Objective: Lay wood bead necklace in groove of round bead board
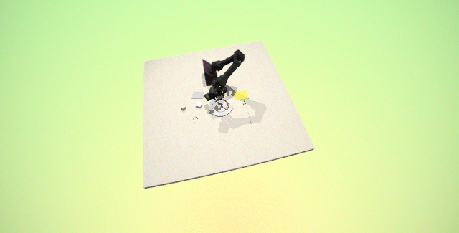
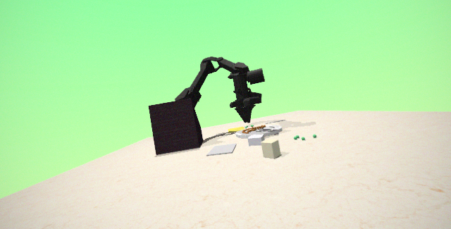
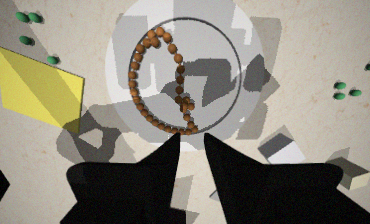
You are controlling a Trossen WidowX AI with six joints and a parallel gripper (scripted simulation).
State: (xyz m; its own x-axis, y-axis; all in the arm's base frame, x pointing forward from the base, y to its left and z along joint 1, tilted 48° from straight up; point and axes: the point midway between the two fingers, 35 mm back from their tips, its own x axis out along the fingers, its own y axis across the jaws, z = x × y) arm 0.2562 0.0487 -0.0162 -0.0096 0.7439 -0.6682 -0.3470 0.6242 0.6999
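Right now my gripper tip is 4 cm short of the round white bead board, 4 cm above it and 2 cm to the right of it. Round my gripper tip: cream cube (29 cm to the right, 4 cm below, 1 cm ahead); yellow card (22 cm to the left, 5 cm below, 4 cm behind); grey flat plate (16 cm to the right, 11 cm behind, 5 cm below).
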